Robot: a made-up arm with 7 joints.
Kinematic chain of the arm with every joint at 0, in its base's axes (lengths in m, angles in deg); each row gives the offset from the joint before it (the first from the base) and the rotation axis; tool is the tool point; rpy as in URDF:
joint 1: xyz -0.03 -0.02 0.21 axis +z
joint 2: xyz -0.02 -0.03 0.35 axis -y
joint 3: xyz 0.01 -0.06 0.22 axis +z
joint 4: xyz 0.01 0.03 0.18 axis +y
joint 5: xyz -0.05 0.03 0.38 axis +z
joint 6: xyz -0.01 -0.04 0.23 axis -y
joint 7: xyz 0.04 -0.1 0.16 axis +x
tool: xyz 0 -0.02 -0.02 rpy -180 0 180
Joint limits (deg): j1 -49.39..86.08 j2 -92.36..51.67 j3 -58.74..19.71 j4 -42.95..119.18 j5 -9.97..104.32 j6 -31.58..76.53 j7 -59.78..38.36
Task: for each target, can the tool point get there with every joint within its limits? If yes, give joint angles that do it. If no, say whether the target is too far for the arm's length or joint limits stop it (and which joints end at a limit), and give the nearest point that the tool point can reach.
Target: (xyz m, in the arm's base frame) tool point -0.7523 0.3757 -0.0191
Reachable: no: joint limits stop it (at a limit: joint 1, joint 3, joint 5, joint 6, joint 7) | nearest point -0.3620 0.3637 -0.0423 | short by 0.391 m
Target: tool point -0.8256 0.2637 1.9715
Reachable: no: too far | nearest point -0.6221 0.1911 1.6006 | short by 0.429 m
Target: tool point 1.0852 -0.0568 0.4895
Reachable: yes | joints 6.93 -73.13 7.56 36.01 18.20 49.62 -32.42
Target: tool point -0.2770 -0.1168 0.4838
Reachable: no: joint limits stop it (at a limit: joint 1, joint 2, joint 3, joint 4, joint 5, joint 6) | nearest point -0.5236 -0.3194 0.3120 | short by 0.362 m
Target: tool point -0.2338 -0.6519 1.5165
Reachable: yes | joints 66.81 24.76 -9.53 -23.13 76.72 22.12 -8.83
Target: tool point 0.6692 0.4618 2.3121
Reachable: no: too far | nearest point 0.3943 0.2724 1.6434 | short by 0.747 m
